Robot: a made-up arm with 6 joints.
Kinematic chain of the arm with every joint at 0, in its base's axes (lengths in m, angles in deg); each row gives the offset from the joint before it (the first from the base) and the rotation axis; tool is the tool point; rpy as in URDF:
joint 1: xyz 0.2 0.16 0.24 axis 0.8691 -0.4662 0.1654
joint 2: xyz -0.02 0 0.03 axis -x
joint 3: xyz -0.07 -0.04 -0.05 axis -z
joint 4: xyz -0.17 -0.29 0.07 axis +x
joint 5: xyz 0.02 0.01 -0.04 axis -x
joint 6: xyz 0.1 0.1 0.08 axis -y
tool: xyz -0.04 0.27 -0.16 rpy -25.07 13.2 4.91
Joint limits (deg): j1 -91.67..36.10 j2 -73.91..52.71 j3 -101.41..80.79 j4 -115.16..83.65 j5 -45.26..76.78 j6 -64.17..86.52
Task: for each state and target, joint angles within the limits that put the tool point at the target. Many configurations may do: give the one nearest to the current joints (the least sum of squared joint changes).
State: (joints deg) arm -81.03 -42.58 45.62 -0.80 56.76 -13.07
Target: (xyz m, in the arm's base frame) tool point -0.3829 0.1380 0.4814
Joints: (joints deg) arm -91.67 -12.04 55.08 -21.15 76.74 -14.51
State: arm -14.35 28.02 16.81 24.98 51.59 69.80
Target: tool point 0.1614 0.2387 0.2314
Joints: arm -12.59 24.96 -5.13 44.08 35.95 55.68
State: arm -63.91 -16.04 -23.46 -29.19 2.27 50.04
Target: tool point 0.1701 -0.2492 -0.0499
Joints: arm -44.03 -26.15 -32.74 -58.62 31.75 46.34
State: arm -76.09 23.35 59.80 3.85 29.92 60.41
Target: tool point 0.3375 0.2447 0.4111
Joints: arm -73.45 -9.88 60.28 37.53 11.53 86.52
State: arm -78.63 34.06 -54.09 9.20 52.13 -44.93
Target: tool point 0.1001 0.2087 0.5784
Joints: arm -88.33 41.99 -62.83 14.55 45.87 -43.85
